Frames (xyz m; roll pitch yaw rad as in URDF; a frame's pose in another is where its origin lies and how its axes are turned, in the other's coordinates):
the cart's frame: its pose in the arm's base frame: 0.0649 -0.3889 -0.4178 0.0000 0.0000 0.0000
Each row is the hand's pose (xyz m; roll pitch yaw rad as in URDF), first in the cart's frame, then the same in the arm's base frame.
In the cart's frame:
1: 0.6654 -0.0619 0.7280 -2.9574 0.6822 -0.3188
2: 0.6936 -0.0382 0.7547 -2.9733 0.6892 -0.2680
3: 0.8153 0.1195 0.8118 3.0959 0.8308 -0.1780
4: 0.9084 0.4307 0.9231 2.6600 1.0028 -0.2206
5: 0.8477 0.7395 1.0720 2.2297 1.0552 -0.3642
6: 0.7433 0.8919 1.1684 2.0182 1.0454 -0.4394
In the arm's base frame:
1: 0.7303 -0.4508 0.3102 -2.9574 0.6822 -0.3188
2: 0.7585 -0.4271 0.3369 -2.9733 0.6892 -0.2680
3: 0.8802 -0.2694 0.3940 3.0959 0.8308 -0.1780
4: 0.9733 0.0418 0.5053 2.6600 1.0028 -0.2206
5: 0.9126 0.3506 0.6542 2.2297 1.0552 -0.3642
6: 0.8082 0.5030 0.7506 2.0182 1.0454 -0.4394

